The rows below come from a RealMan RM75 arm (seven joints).
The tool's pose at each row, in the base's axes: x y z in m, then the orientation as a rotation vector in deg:
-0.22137, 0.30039, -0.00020, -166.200, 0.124, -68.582
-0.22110, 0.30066, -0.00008, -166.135, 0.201, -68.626
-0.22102, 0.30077, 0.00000, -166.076, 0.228, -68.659
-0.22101, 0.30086, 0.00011, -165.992, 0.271, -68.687
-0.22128, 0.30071, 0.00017, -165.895, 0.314, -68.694
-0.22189, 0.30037, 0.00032, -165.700, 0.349, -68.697
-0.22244, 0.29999, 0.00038, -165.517, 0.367, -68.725
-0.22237, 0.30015, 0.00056, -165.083, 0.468, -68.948
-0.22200, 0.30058, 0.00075, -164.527, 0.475, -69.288
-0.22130, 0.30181, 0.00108, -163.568, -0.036, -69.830
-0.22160, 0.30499, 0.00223, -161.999, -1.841, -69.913
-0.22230, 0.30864, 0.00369, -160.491, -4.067, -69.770
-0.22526, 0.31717, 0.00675, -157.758, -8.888, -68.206
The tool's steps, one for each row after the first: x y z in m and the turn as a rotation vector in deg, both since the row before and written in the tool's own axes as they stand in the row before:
0.00028, -0.00027, 0.00011, 0.021, 0.042, 0.062
0.00011, -0.00011, 0.00000, 0.032, 0.034, 0.032
0.00008, -0.00009, -0.00007, 0.051, 0.037, 0.051
-0.00015, 0.00015, -0.00023, 0.070, 0.028, 0.059
-0.00032, 0.00034, -0.00054, 0.157, 0.049, 0.089
-0.00034, 0.00038, -0.00043, 0.142, 0.061, 0.071
0.00018, -0.00016, -0.00008, 0.267, 0.238, 0.179
0.00039, -0.00043, 0.00014, 0.352, 0.338, 0.149
0.00071, -0.00123, 0.00030, 0.751, 0.556, -0.048
0.00058, -0.00322, -0.00090, 1.750, 0.428, -0.536
0.00056, -0.00374, -0.00127, 1.870, 0.274, -0.799
0.00029, -0.00890, -0.00340, 4.003, -0.301, -1.790

